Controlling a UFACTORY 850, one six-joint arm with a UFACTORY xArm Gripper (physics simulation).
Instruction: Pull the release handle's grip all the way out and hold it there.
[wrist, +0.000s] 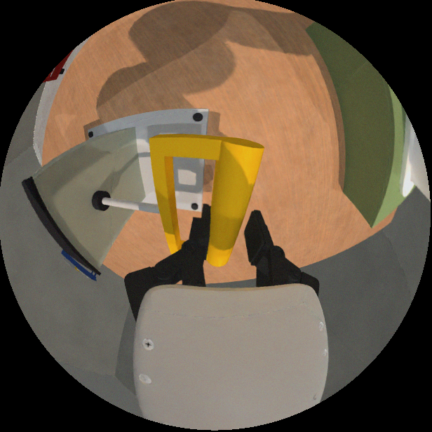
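The release handle's yellow grip (232, 190) is a loop with a thick round bar on its right side, in the middle of the wrist view. A pale rod (127, 204) runs from a black collar (101, 200) on the grey-green housing (65, 185) to behind the grip's left side, so the grip stands apart from the housing. My gripper (228, 218) is open around the lower part of the thick bar. The left finger is close against the bar; a small gap shows between the bar and the right finger. The rod's far end is hidden.
A grey base plate (170, 117) with black screws lies on the wooden table top (280, 100) under the housing and grip. A long green block (365, 125) stands at the right. Part of a red object (56, 72) shows at the upper left edge.
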